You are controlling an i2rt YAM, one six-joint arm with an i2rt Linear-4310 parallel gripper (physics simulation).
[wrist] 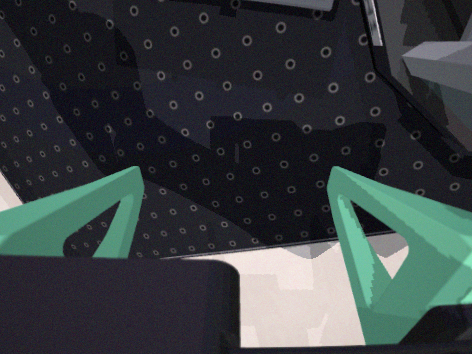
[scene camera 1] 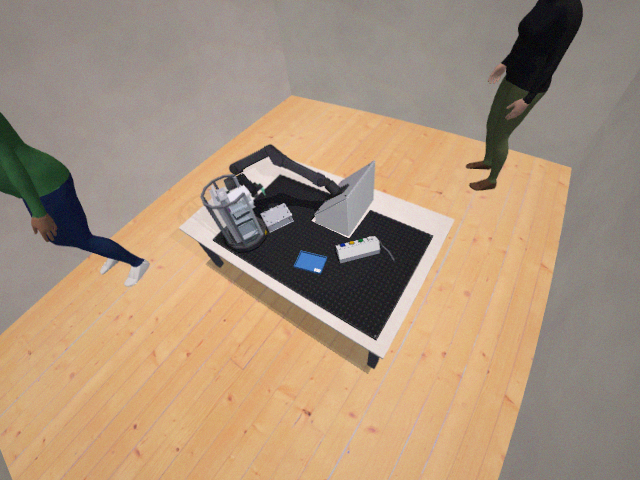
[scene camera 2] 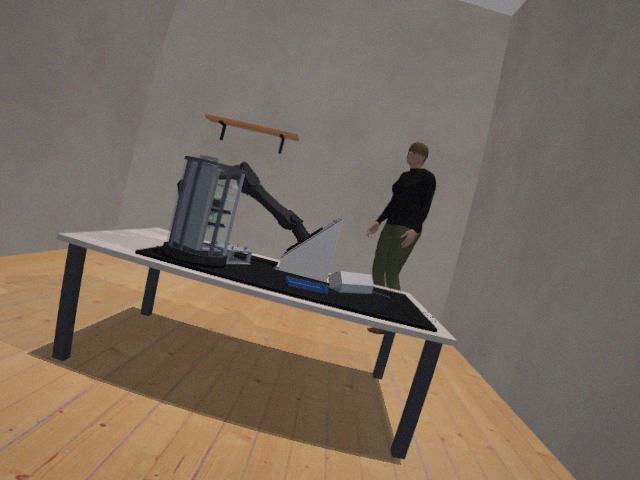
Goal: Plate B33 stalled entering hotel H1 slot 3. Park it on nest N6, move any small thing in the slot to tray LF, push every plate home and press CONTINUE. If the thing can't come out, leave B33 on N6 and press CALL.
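Pixels of known places: gripper, fingertip midpoint: [wrist: 235, 177] [scene camera 1: 258, 199]; arm's base at its link origin: [scene camera 1: 337, 193] [scene camera 2: 305, 240].
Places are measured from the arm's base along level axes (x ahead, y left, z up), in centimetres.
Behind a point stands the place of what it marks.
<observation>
My gripper [wrist: 235, 177] {x 24.9, y -42.6, z -5.8 cm} [scene camera 1: 261, 190] {x 24.9, y -42.6, z -5.8 cm} is open, with no object between its green fingers. It is above the black mat, beside the round grey tower [scene camera 1: 246, 243] {x 52.1, y -26.5, z -8.3 cm} [scene camera 2: 199, 206] {x 56.7, y -34.1, z 6.1 cm}, whose shelves hold pale plates. Which one is B33, and what is in slot 3, cannot be told. A low light-grey box [scene camera 1: 276, 217] [scene camera 2: 239, 256] stands beside the tower. A shallow blue tray [scene camera 1: 310, 261] {x 38.6, y 8.1, z -14.8 cm} [scene camera 2: 306, 284] {x 34.6, y 8.5, z -14.7 cm} lies on the mat. A white button box [scene camera 1: 357, 251] {x 22.4, y 27.9, z -9.4 cm} [scene camera 2: 354, 283] {x 24.3, y 27.4, z -10.9 cm} has blue, yellow and green buttons. Labels for H1, N6 and LF are not readable.
A grey wedge-shaped stand [scene camera 1: 356, 204] {x 2.6, y 14.6, z 0.9 cm} [scene camera 2: 314, 254] {x 13.1, y 7.0, z -4.3 cm} rises in the middle of the table, close to the arm. A grey post [wrist: 437, 65] {x 34.2, y -39.8, z -7.0 cm} shows at the right of the wrist view. Two people stand away from the table. A cable leaves the button box.
</observation>
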